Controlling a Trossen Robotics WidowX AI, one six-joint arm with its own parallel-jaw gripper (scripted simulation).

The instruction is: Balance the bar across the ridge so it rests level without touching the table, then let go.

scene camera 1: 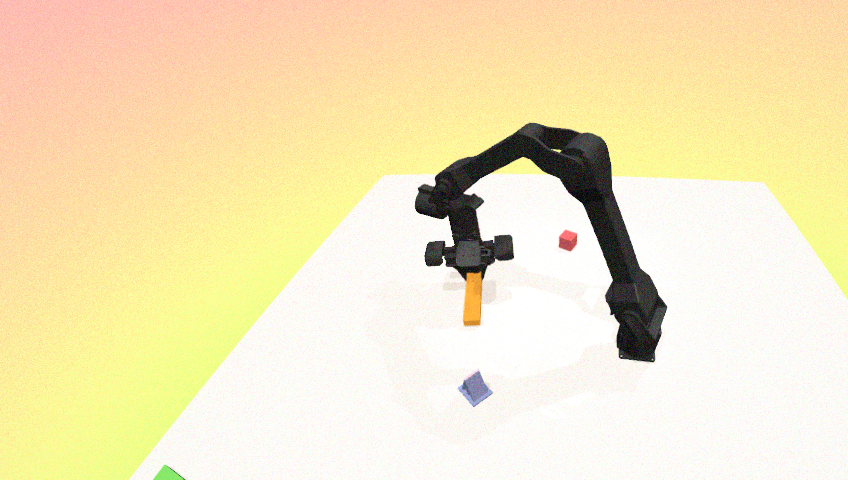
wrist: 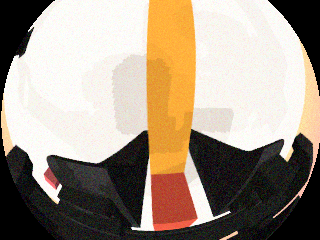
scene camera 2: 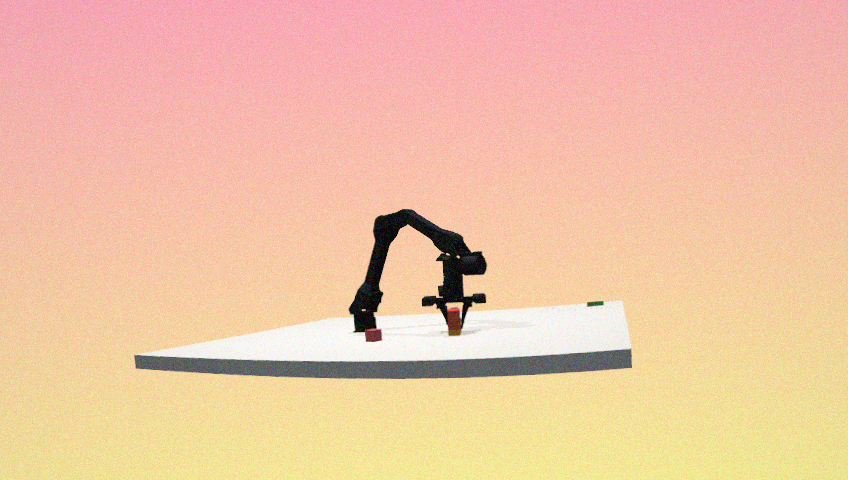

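Note:
My gripper, visible in both scene camera 2 and the wrist view, is holding a bar.

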